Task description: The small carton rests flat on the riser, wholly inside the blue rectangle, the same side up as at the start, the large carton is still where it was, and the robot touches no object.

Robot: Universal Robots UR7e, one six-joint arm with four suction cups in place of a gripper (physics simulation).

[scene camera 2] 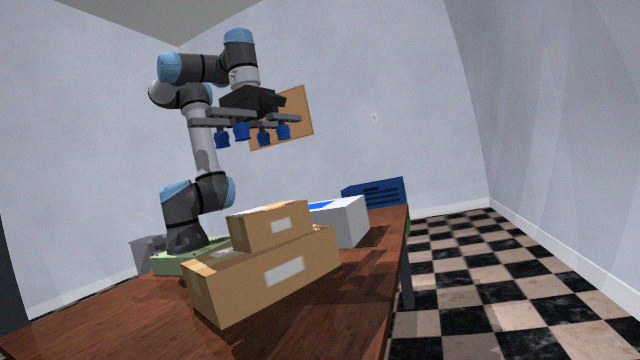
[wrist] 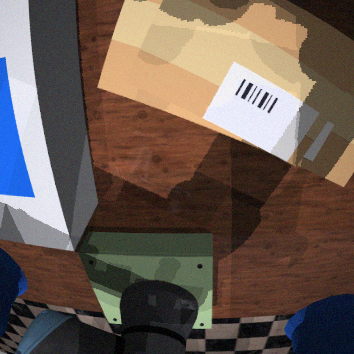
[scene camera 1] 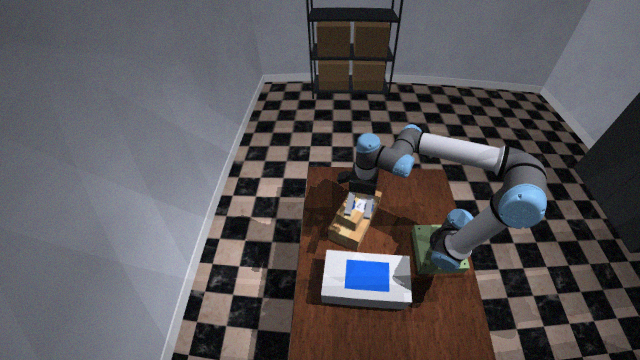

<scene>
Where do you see a large carton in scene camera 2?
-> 226, 286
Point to a small carton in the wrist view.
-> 273, 80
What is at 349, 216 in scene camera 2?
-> A white riser.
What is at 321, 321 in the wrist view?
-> My suction head.
</scene>
